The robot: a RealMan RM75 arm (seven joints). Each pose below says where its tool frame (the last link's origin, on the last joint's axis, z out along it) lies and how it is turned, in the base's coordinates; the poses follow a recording.
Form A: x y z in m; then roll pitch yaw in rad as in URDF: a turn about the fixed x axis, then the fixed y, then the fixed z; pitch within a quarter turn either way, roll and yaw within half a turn.
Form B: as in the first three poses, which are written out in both.
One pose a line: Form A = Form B
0.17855 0.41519 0.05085 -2.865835 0.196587 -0.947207 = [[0.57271 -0.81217 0.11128 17.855], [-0.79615 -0.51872 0.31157 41.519], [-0.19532 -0.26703 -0.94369 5.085], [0 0 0 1]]
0.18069 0.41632 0.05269 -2.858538 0.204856 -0.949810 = [[0.56967 -0.81400 0.11350 18.069], [-0.79630 -0.51248 0.32137 41.632], [-0.20343 -0.27345 -0.94013 5.269], [0 0 0 1]]
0.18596 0.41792 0.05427 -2.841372 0.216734 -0.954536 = [[0.56447 -0.81630 0.12260 18.596], [-0.79695 -0.50024 0.33856 41.792], [-0.21504 -0.28881 -0.93292 5.427], [0 0 0 1]]
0.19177 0.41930 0.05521 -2.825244 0.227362 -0.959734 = [[0.55897 -0.81863 0.13189 19.177], [-0.79796 -0.48783 0.35395 41.930], [-0.22541 -0.30309 -0.92592 5.521], [0 0 0 1]]
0.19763 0.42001 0.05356 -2.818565 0.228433 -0.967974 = [[0.55224 -0.82189 0.13974 19.763], [-0.80234 -0.47843 0.35687 42.001], [-0.22645 -0.30919 -0.92364 5.356], [0 0 0 1]]
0.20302 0.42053 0.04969 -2.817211 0.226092 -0.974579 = [[0.54723 -0.82443 0.14442 20.302], [-0.80641 -0.47311 0.35479 42.053], [-0.22417 -0.31061 -0.92373 4.969], [0 0 0 1]]
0.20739 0.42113 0.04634 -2.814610 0.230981 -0.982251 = [[0.54041 -0.82850 0.14679 20.739], [-0.80966 -0.46458 0.35863 42.113], [-0.22893 -0.31266 -0.92187 4.634], [0 0 0 1]]
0.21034 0.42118 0.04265 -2.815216 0.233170 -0.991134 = [[0.53292 -0.83306 0.14836 21.034], [-0.81401 -0.45685 0.35873 42.118], [-0.23106 -0.31194 -0.92158 4.265], [0 0 0 1]]
